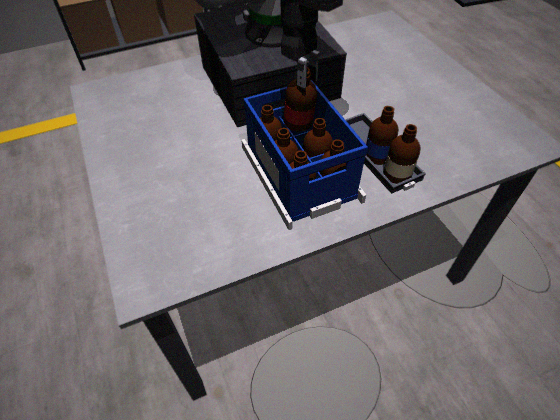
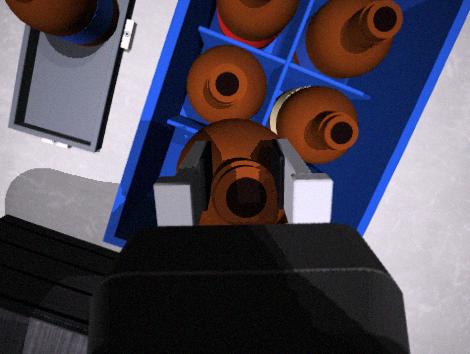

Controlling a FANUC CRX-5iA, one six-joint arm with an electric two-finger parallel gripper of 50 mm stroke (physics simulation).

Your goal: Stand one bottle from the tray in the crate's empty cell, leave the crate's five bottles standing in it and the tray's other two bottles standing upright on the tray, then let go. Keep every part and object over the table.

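Frame: origin at the arm's base, x ahead, y left, z up, level; millimetres.
Seen in the pictures: gripper, fingertip midpoint: (image 1: 307, 82) (image 2: 241, 161); arm's base, link origin: (image 1: 270, 32).
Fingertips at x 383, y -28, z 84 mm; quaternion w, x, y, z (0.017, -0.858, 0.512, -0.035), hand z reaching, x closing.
Pixels of each thing's top centre, then the offset from my fingertips to it. "spot": a spot on its surface instead.
- brown bottle with a red label, top centre: (image 2: 239, 220) (image 1: 302, 67) dx -18, dy -7, dz +29 mm
- blue crate, top centre: (image 2: 284, 113) (image 1: 302, 121) dx +33, dy -21, dz -77 mm
- dark tray, surface spot: (image 2: 65, 100) (image 1: 357, 132) spot: dx -63, dy +188, dz -247 mm
- blue-label bottle, top centre: (image 1: 388, 109) dx +38, dy +202, dz -92 mm
- cream-label bottle, top centre: (image 1: 411, 127) dx +117, dy +220, dz -92 mm
- small white block, surface spot: (image 1: 409, 185) spot: dx +170, dy +224, dz -238 mm
My gripper (image 1: 306, 80) (image 2: 241, 161) is shut on the neck of a brown bottle with a red label (image 1: 300, 117) (image 2: 230, 134). The bottle is roughly upright, its lower part inside the back cell on the tray side of the blue crate (image 1: 327, 192) (image 2: 148, 112). It stands higher than the crate's bottles; its base is hidden. Five brown bottles (image 1: 270, 122) (image 1: 286, 146) (image 1: 301, 161) (image 1: 318, 140) (image 1: 337, 150) stand in other cells. On the dark tray (image 1: 358, 128) (image 2: 65, 100), a blue-label bottle (image 1: 382, 136) (image 2: 90, 22) and a cream-label bottle (image 1: 404, 152) stand upright.
White strips (image 1: 267, 185) (image 1: 326, 208) lie along the crate's outer sides. A small white block (image 1: 409, 185) sits at the tray's front end. The dark robot pedestal (image 1: 280, 65) (image 2: 45, 280) is close behind the crate. The grey table's front edge (image 1: 280, 263) lies beyond the crate's front.
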